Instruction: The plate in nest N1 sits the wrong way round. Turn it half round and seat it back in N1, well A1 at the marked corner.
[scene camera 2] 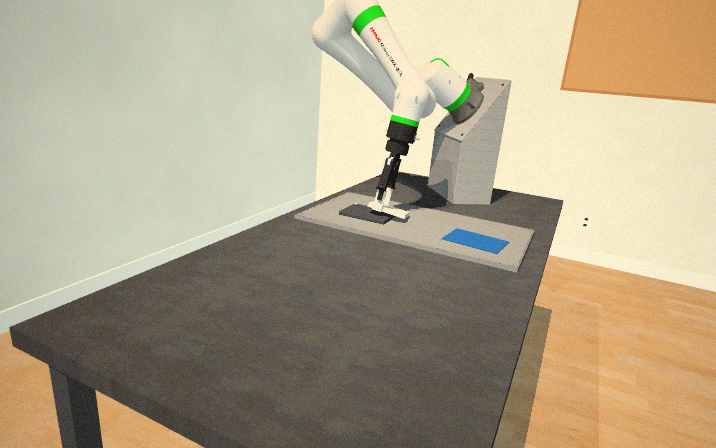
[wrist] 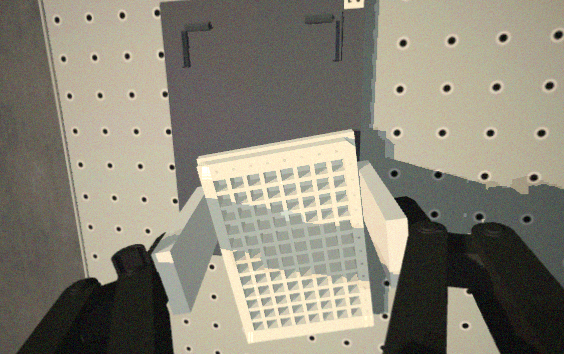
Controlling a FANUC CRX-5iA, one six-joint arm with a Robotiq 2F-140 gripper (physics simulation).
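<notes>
My gripper (scene camera 2: 381, 203) (wrist: 285, 197) is shut on the white well plate (scene camera 2: 394, 212) (wrist: 292, 245), with one pale finger pad at each long side. The plate is tilted and a little askew to the dark nest block (scene camera 2: 359, 212) (wrist: 270, 90). In the scene view it is low over the nest's right end and reaches past it. In the wrist view it covers the nest's lower part. Two corner brackets show at the nest's far end. A white tag (wrist: 354, 3) by the far right corner is cut off by the frame edge. Well lettering is too small to read.
The nest lies on a light perforated board (scene camera 2: 422, 229) (wrist: 470, 110) on the dark table (scene camera 2: 295, 327). A blue rectangle (scene camera 2: 476, 240) lies on the board's right part. The arm's grey pedestal (scene camera 2: 475, 169) stands behind the board.
</notes>
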